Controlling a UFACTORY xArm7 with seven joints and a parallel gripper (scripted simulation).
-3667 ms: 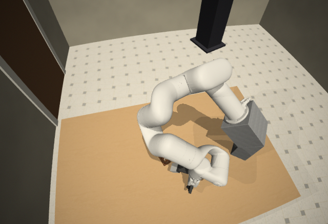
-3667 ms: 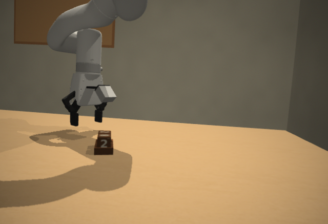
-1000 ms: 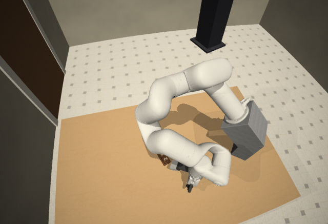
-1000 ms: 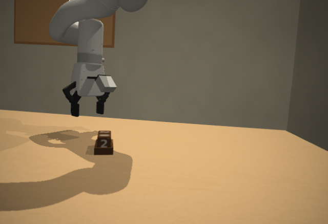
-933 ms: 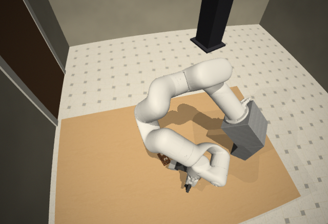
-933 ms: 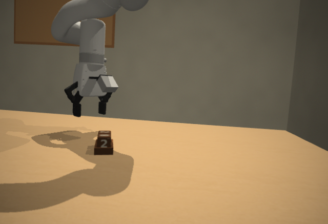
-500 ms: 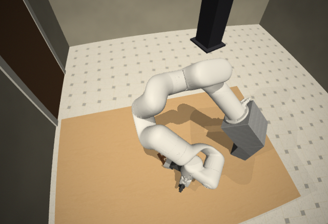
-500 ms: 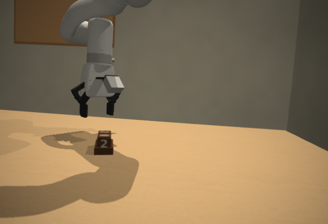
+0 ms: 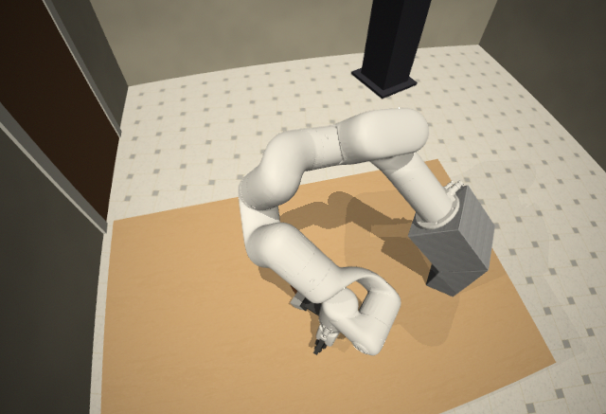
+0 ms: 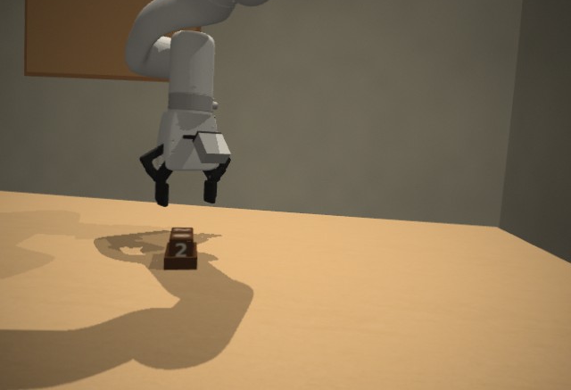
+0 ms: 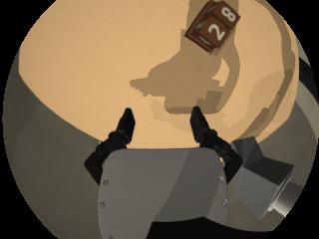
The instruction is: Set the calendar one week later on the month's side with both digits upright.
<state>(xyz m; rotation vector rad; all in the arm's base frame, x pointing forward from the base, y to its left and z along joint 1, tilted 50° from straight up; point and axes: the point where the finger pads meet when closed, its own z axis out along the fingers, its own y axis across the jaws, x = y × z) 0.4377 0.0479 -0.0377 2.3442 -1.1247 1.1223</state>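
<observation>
My hand is 150 mm to the left of the brown tray, 60 mm above it and 10 mm past it.
</observation>
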